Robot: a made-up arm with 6 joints. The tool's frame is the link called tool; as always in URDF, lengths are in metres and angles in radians.
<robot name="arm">
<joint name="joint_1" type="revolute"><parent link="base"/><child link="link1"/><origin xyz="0 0 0.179" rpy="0 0 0"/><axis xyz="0 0 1"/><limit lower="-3.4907" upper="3.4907" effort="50" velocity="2.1"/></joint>
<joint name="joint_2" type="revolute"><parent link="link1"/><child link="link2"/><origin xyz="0 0 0" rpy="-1.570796 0 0"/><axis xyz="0 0 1"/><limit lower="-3.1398" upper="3.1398" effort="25" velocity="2.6"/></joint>
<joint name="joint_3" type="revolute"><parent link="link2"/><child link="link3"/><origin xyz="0 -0.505 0" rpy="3.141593 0 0"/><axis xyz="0 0 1"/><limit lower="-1.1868" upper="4.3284" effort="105" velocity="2.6"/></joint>
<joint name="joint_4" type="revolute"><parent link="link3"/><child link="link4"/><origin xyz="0 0 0" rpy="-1.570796 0 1.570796"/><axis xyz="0 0 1"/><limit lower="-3.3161" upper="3.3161" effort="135" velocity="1.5"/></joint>
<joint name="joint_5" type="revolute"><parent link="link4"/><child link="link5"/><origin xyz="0 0 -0.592" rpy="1.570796 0 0"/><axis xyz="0 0 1"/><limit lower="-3.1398" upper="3.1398" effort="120" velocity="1.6"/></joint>
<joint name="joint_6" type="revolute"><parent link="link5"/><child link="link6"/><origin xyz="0 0 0.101" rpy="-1.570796 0 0"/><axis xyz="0 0 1"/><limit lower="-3.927" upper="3.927" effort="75" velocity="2.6"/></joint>
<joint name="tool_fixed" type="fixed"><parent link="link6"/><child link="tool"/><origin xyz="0 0 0" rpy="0 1.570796 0"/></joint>
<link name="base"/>
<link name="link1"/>
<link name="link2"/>
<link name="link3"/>
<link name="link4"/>
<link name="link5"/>
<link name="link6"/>
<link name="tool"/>
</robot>
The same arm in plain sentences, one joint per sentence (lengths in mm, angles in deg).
The arm has six revolute joints in a row. What follows holds with every joint at zero, and every direction is one of the base frame's.
Joint 1 lies 179 mm along +z from the base frame's origin and rotates about +z, from -200 to 200 deg.
Joint 2 lies at the same point as joint 1 and rotates about +y, from -179.9 to 179.9 deg.
Joint 3 lies 505 mm along +z from joint 2 and rotates about -y, from -68 to 248 deg.
Joint 4 lies at the same point as joint 3 and rotates about -x, from -190 to 190 deg.
Joint 5 lies 592 mm along +x from joint 4 and rotates about -y, from -179.9 to 179.9 deg.
Joint 6 lies 101 mm along -y from joint 5 and rotates about -x, from -225 to 225 deg.
The tool frame, which is the frame that the pose is given for, lies at the same point as joint 6; its axes are the base frame's turned by roll 0, pitch 0 and yaw 0 deg (as in URDF: about the fixed x, then y, then z).

